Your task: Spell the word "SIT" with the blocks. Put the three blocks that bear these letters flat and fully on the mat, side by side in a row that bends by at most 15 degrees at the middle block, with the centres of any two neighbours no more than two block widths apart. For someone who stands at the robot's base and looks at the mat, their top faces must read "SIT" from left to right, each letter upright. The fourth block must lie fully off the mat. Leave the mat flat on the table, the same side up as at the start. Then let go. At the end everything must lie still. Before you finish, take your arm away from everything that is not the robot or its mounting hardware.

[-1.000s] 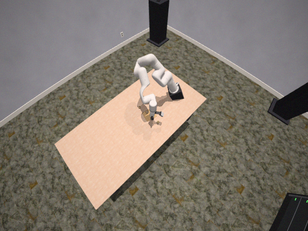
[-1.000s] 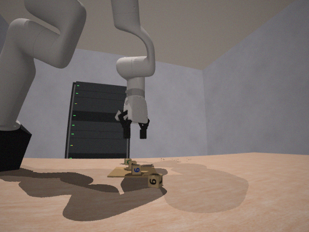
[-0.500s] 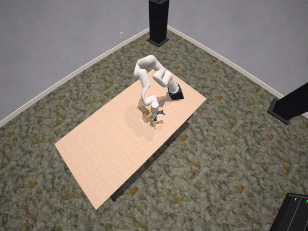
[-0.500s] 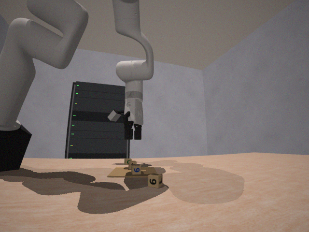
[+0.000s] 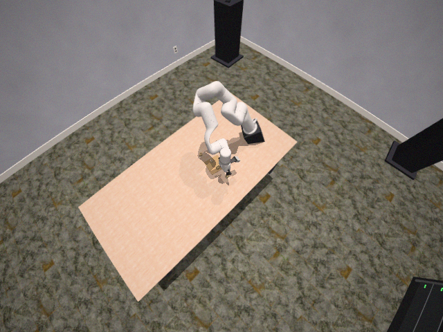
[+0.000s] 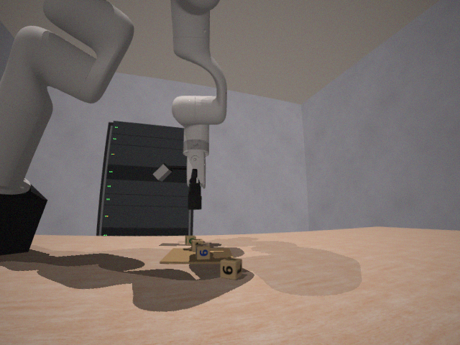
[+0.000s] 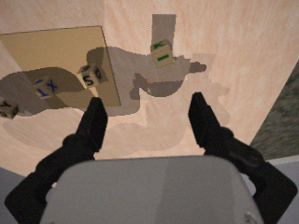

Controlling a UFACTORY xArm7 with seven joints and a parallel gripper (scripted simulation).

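Now: the wooden block 10 cm below my hand, 3 cm to the left of it and 1 cm behind it. Also, from my hand: tan mat (12 cm to the right, 11 cm below, 1 cm behind).
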